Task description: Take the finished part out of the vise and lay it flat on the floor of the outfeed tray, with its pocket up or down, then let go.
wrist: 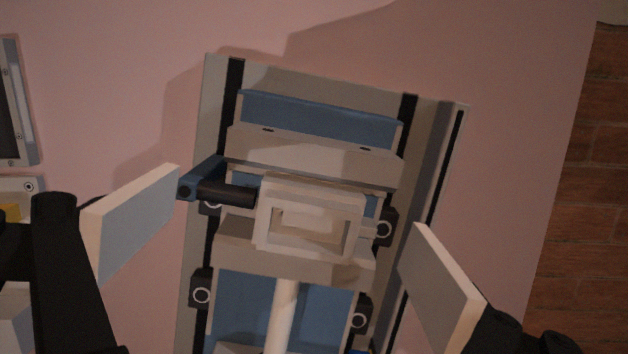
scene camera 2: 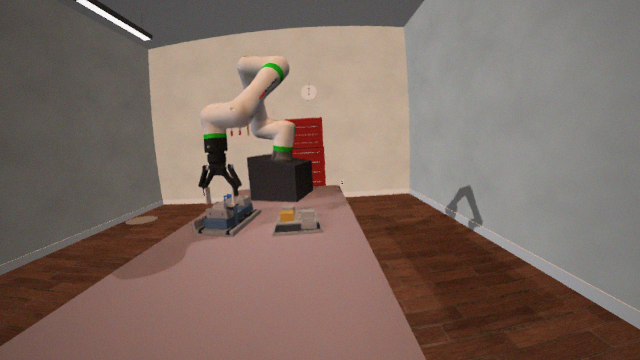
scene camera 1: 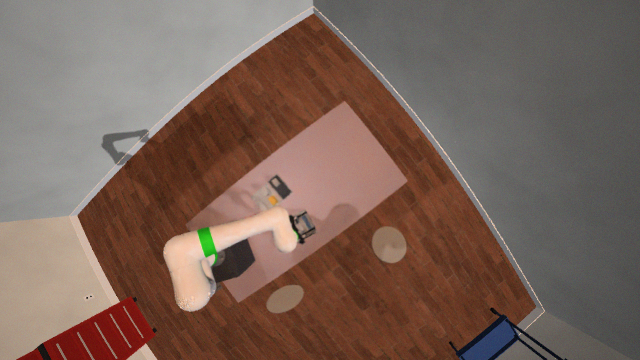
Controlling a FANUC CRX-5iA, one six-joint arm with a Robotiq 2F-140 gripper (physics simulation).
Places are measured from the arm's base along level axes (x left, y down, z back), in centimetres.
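Pixels of known places: gripper, fingertip midpoint: [wrist: 293, 219] [scene camera 2: 221, 204] [scene camera 1: 298, 226]; arm's base at its link origin: [scene camera 2: 281, 159] [scene camera 1: 215, 254].
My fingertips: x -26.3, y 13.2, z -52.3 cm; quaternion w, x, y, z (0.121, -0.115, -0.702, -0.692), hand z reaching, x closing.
For each thing: its top centre in the pictures, then the offset to it from my fingertips.
- finished part at its top centre: [wrist: 308, 232] [scene camera 2: 220, 202] dz +0.6, dx -0.8, dy -0.6 cm
- grey vise at its top centre: [wrist: 291, 317] [scene camera 2: 227, 201] [scene camera 1: 291, 232] dz +7.0, dx +0.9, dy +1.0 cm
- orange block at its top centre: [scene camera 2: 287, 212] [scene camera 1: 272, 200] dz +2.1, dx +27.4, dy +6.5 cm
The finished part [wrist: 312, 192], a pale block with a rectangular pocket facing the wrist camera, sits between the jaws of the blue and grey vise [wrist: 315, 156] [scene camera 2: 218, 222]. A black rod on a blue bracket reaches its left side. My gripper [wrist: 293, 219] [scene camera 2: 221, 193] [scene camera 1: 305, 227] is wide open and empty, above the vise, with one pad on each side of the part in the wrist view and well apart from it. The dark-floored, grey-rimmed tray [scene camera 1: 283, 191] [scene camera 2: 298, 231] [wrist: 28, 154], apparently the outfeed tray, lies beside the vise; a pale block appears to be in it.
A pale grey fixture [wrist: 32, 199] with an orange block [scene camera 1: 272, 199] [scene camera 2: 287, 216] [wrist: 11, 212] stands beside the tray. Small black clamps [wrist: 201, 290] flank the vise. The black robot pedestal [scene camera 2: 275, 177] stands behind. The table edge is right of the vise in the wrist view.
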